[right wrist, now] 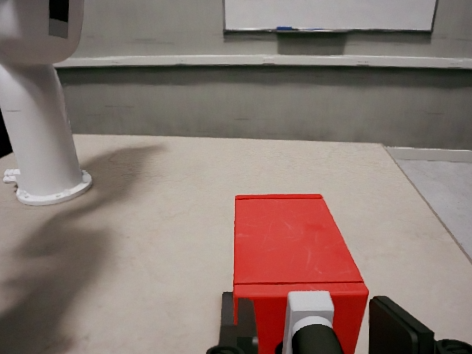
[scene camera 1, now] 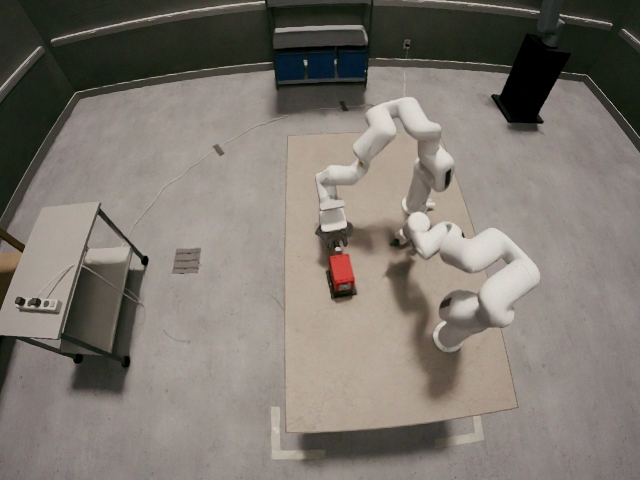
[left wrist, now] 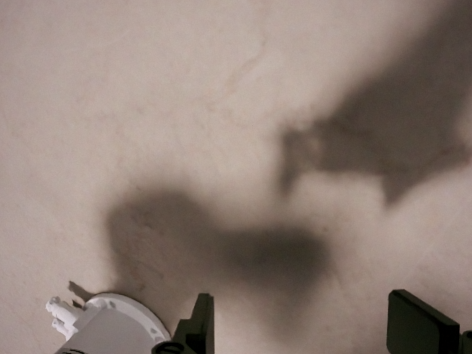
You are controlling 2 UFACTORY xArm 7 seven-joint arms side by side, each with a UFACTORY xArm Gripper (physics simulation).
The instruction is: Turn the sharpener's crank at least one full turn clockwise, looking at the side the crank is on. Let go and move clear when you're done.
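Observation:
The red sharpener stands upright on its dark base on the tan table top. Its crank is on the end facing my right gripper. The crank's light grey arm and black handle show in the right wrist view, with the lower part cut off by the frame edge. My right gripper is partly open, its fingers on either side of the handle with a visible gap on each side. My left gripper is open and empty, away from the sharpener, above the table.
The left arm's base and the right arm's base stand on the table top, to the right of the sharpener in the scene view. A wheeled cart is at the left. A shelf unit with blue bins is at the back.

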